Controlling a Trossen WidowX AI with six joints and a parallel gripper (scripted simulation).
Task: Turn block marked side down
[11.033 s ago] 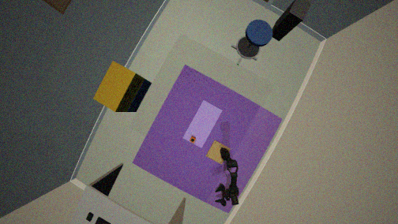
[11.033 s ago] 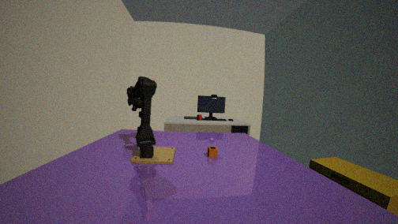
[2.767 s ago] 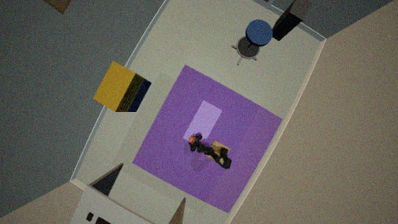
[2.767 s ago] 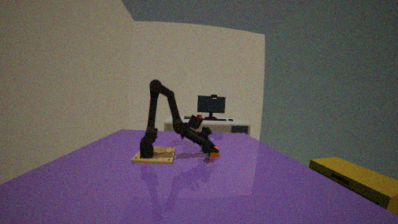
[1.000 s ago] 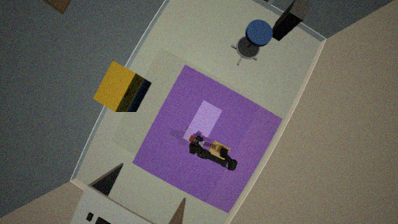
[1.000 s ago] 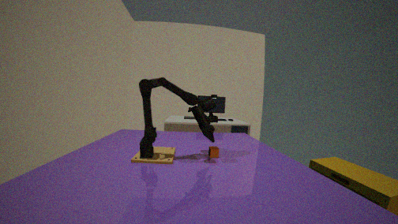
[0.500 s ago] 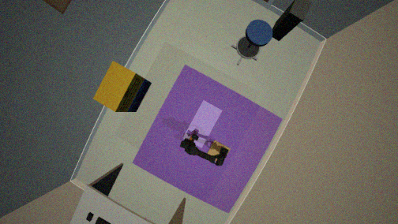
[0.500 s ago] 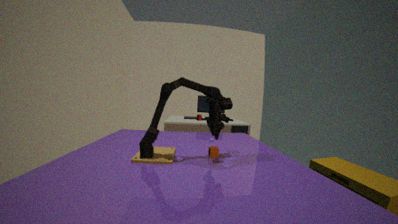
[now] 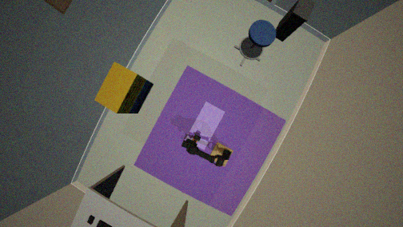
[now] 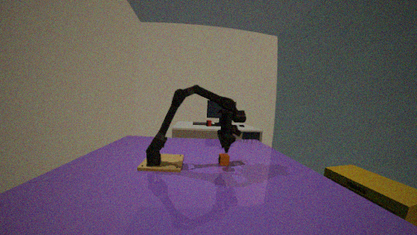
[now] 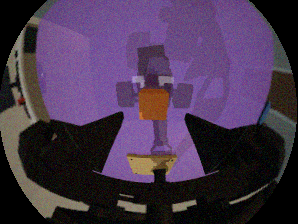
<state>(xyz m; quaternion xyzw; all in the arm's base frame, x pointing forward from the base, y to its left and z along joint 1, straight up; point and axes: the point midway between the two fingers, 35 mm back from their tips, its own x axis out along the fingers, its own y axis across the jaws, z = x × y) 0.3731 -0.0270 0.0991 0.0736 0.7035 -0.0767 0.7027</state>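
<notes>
Right now my gripper tip is 1 cm past the block and 5 cm above it.
</notes>
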